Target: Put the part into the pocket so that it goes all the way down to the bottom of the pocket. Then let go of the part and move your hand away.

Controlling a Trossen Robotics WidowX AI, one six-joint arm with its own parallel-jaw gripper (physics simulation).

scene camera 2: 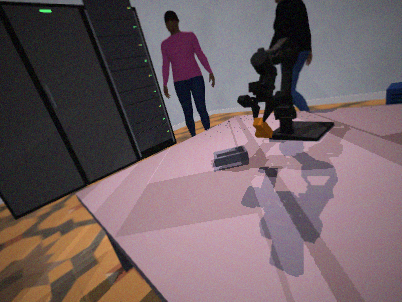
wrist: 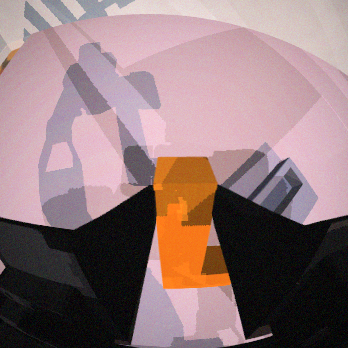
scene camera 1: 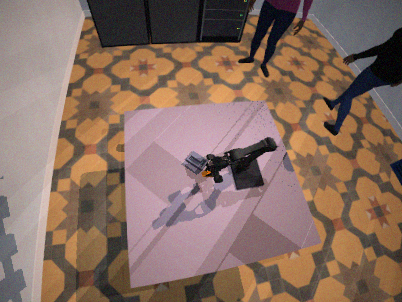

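Pixels of known places: gripper, fingertip midpoint: [scene camera 2: 259, 121] [wrist: 183, 192] [scene camera 1: 205, 173]; arm's base, origin of the base link: [scene camera 2: 286, 130] [scene camera 1: 240, 167].
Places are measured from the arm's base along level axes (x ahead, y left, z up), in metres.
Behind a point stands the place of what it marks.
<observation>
The orange part [scene camera 1: 206, 173] @(x 0.305, y 0.007, z 0.149 m) [scene camera 2: 261, 128] @(x 0.314, y 0.008, z 0.114 m) [wrist: 184, 240] @(x 0.282, y 0.002, z 0.125 m) is a blocky piece with a short foot to one side, L-shaped in the wrist view. My gripper [scene camera 1: 208, 171] @(x 0.309, y 0.001, z 0.138 m) [scene camera 2: 260, 120] @(x 0.309, y 0.001, z 0.138 m) [wrist: 183, 192] @(x 0.309, y 0.001, z 0.138 m) is shut on it, with a black finger on each side. The part is held above the table, beside the pocket block and outside the pocket. The grey-blue pocket block [scene camera 1: 194, 162] @(x 0.313, y -0.159, z -0.022 m) [scene camera 2: 231, 158] @(x 0.329, y -0.133, z -0.001 m) [wrist: 304, 197] @(x 0.300, y -0.206, z 0.012 m) sits on the table, turned at an angle, with a dark slot in its top. In the wrist view it lies right of the part, partly behind the right finger. The pocket's bottom is hidden.
The pink table [scene camera 1: 150, 250] @(x 0.785, y 0.317, z -0.023 m) [scene camera 2: 200, 215] @(x 0.653, y -0.067, z -0.024 m) [wrist: 200, 75] @(x 0.561, y -0.078, z -0.024 m) carries the arm's black base plate [scene camera 1: 249, 180] @(x -0.019, y 0.115, z -0.008 m) [scene camera 2: 312, 131] @(x 0.018, y 0.115, z -0.008 m) behind the gripper. Shadows of the arm fall across the table. Two people and dark cabinets [scene camera 1: 122, 22] [scene camera 2: 45, 100] stand beyond the table.
</observation>
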